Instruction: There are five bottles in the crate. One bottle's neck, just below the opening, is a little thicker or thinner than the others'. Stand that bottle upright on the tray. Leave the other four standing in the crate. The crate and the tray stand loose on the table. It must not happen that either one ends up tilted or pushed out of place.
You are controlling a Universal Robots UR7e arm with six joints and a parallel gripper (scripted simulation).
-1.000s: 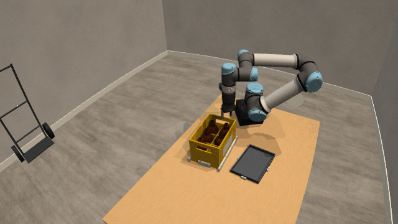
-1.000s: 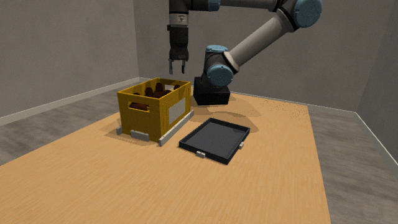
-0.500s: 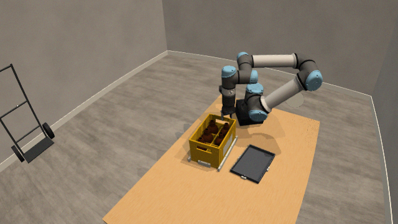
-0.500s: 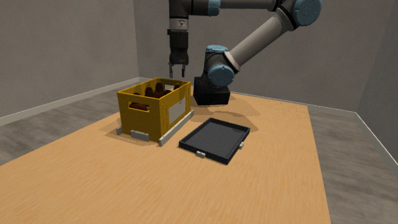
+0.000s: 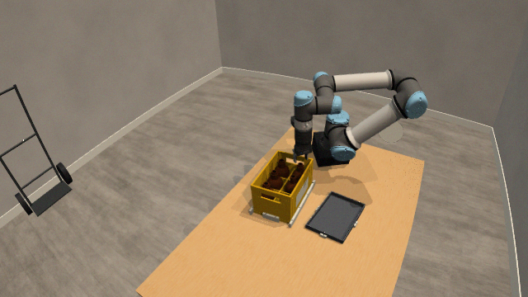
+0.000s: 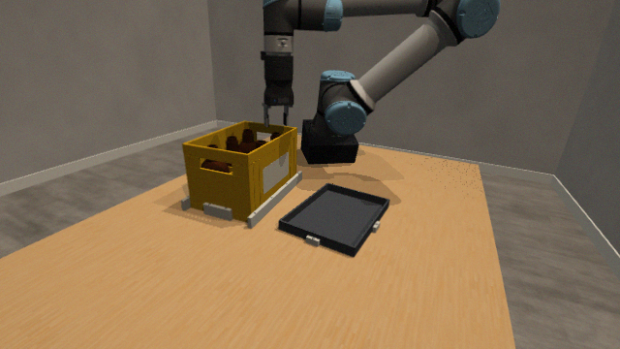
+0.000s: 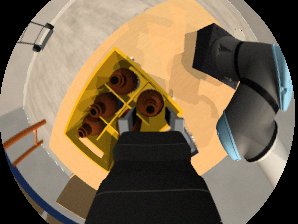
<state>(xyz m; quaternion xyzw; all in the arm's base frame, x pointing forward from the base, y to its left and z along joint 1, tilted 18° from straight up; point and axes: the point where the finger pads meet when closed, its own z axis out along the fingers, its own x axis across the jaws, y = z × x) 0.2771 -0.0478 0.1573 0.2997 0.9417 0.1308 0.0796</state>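
Now: hand 12 cm above the bottle, 9 cm short of it and 2 cm to the right of it. From my hand the other things lie so: yellow crate (12 cm below, 10 cm ahead, 3 cm to the right); then dark tray (25 cm to the left, 19 cm below, 7 cm ahead).
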